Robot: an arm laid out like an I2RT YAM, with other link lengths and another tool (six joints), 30 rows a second.
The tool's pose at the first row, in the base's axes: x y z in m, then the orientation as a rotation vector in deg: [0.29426, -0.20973, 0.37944, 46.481, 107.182, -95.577]
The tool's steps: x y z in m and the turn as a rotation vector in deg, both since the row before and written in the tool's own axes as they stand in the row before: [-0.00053, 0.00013, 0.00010, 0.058, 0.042, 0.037]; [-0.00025, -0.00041, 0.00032, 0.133, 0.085, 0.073]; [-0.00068, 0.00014, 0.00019, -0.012, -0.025, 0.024]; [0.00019, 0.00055, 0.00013, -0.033, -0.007, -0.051]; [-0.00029, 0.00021, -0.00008, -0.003, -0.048, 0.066]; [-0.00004, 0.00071, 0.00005, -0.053, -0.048, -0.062]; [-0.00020, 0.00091, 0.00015, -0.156, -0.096, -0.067]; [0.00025, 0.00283, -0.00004, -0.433, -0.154, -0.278]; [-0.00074, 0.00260, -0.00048, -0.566, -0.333, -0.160]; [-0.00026, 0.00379, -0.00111, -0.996, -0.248, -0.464]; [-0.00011, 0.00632, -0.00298, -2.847, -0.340, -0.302]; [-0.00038, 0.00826, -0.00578, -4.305, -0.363, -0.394]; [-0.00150, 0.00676, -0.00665, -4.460, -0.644, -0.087]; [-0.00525, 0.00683, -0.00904, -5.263, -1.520, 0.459]
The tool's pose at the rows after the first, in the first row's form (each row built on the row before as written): [0.29472, -0.20987, 0.37971, 46.575, 107.144, -95.612]; [0.29459, -0.21024, 0.38013, 46.771, 107.058, -95.700]; [0.29516, -0.21049, 0.38049, 46.761, 107.033, -95.676]; [0.29542, -0.21056, 0.37996, 46.700, 107.087, -95.673]; [0.29577, -0.21050, 0.38003, 46.705, 107.010, -95.635]; [0.29631, -0.21051, 0.37956, 46.587, 107.058, -95.622]; [0.29710, -0.21062, 0.37905, 46.376, 107.148, -95.507]; [0.29896, -0.21035, 0.37692, 45.826, 107.536, -95.231]; [0.30134, -0.20974, 0.37570, 45.144, 107.810, -94.759]; [0.30422, -0.20832, 0.37339, 44.120, 108.639, -94.001]; [0.30872, -0.20470, 0.36946, 42.388, 110.515, -91.159]; [0.31447, -0.19774, 0.36495, 39.943, 113.278, -86.760]; [0.31947, -0.18983, 0.36279, 37.437, 115.564, -81.977]; [0.32629, -0.17947, 0.36424, 34.351, 117.107, -76.018]
